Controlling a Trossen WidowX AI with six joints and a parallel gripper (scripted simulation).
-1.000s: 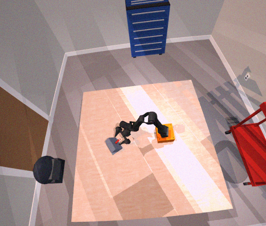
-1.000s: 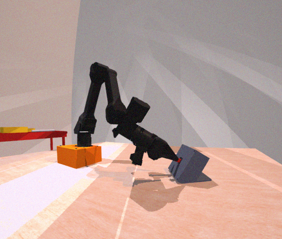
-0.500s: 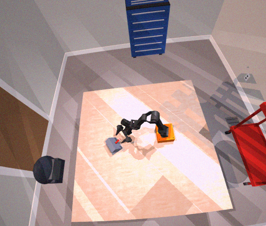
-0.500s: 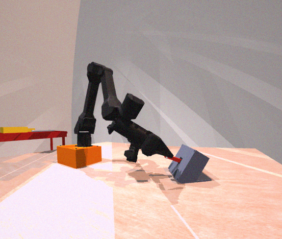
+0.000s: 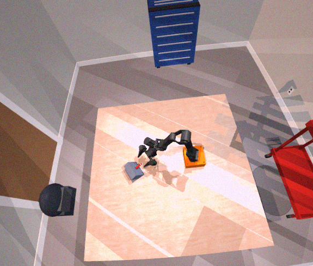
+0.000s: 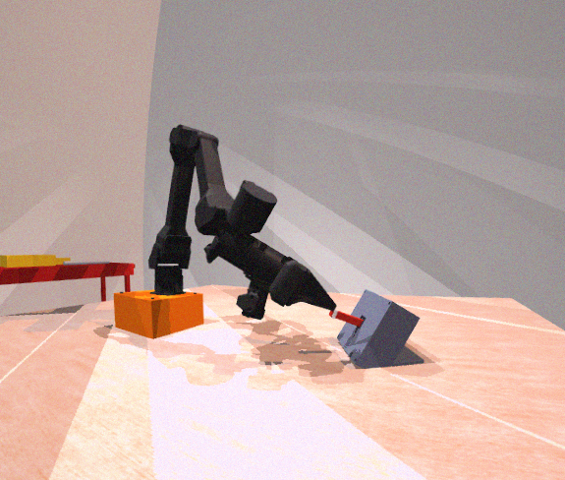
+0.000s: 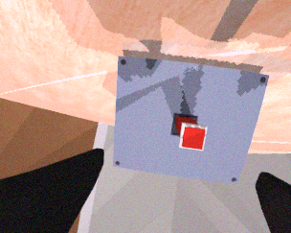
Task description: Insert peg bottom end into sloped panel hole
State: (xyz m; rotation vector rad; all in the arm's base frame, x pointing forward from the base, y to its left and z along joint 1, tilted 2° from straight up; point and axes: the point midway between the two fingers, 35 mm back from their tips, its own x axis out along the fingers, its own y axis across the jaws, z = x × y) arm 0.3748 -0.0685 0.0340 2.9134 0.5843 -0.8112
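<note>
Right now my gripper tip is 2 cm short of the red square-sided peg, 1 cm to the right of it and 3 cm above it. Round my gripper tip: grey sloped panel (7 cm ahead, 4 cm to the left, 5 cm below).
</note>
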